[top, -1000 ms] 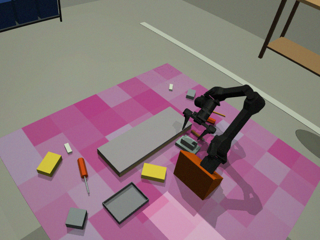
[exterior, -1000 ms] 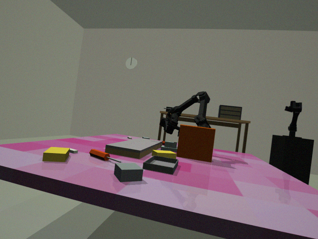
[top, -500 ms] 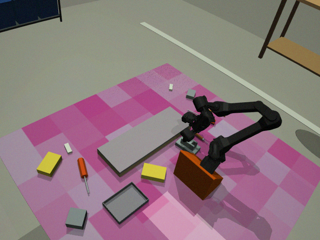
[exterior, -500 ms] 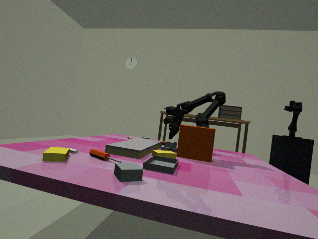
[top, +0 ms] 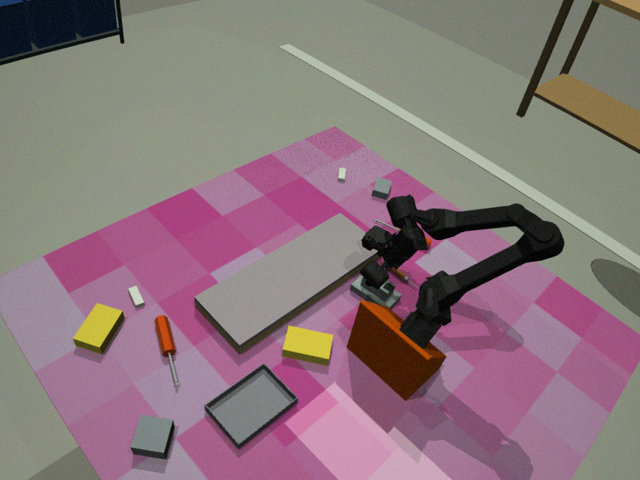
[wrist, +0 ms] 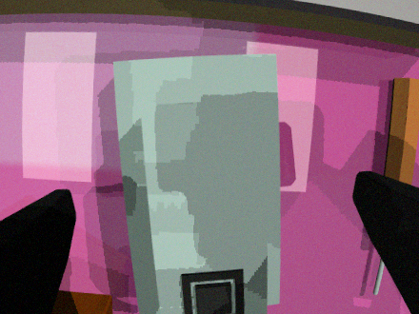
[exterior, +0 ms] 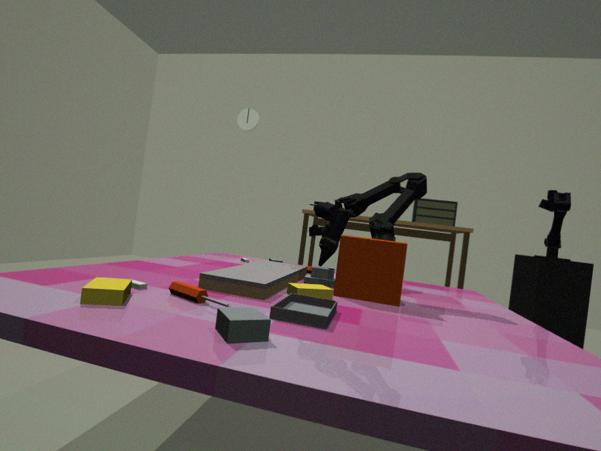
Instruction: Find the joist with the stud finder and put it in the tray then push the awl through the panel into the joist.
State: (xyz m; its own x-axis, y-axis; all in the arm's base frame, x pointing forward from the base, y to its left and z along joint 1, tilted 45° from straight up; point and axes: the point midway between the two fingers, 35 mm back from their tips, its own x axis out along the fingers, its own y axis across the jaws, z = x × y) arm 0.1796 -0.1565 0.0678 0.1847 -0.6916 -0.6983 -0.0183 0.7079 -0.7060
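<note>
Now: the stud finder 30 mm behind my gripper tip and 20 mm below it. From my gripper tip the other things lie so: indicator light (40 mm behind, 10 mm below); then thin stick (50 mm ahead, 350 mm to the right, 60 mm below); then awl (30 mm behind, 100 mm to the right, 60 mm below).
</note>
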